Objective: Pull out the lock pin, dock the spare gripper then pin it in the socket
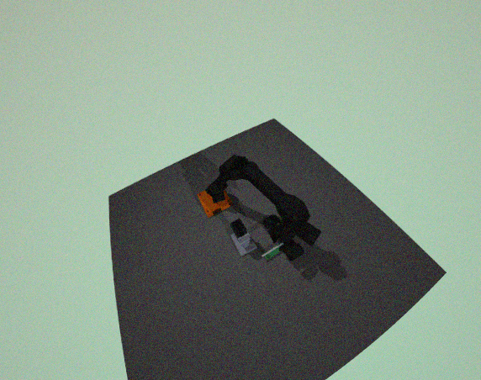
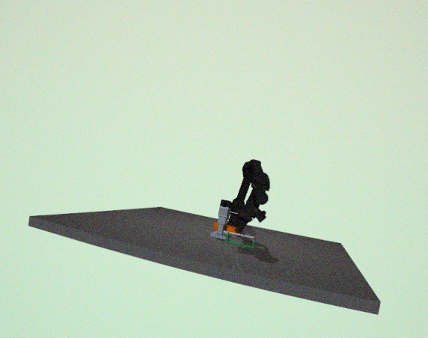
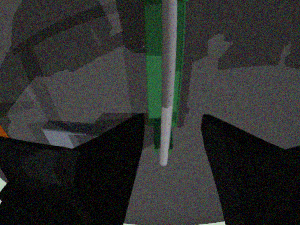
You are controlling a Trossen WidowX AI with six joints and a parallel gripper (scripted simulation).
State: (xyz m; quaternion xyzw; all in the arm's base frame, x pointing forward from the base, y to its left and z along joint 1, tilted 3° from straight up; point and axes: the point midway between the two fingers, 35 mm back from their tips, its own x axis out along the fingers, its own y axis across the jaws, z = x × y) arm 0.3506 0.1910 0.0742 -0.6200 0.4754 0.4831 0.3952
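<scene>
The green rest is 40 mm below my gripper tip, 10 mm to the left of it and 10 mm behind it. Also, from my gripper tip: grey mount: 120 mm to the right, 80 mm behind, 10 mm below; spare gripper: 130 mm to the right, 80 mm behind, 70 mm above.
</scene>
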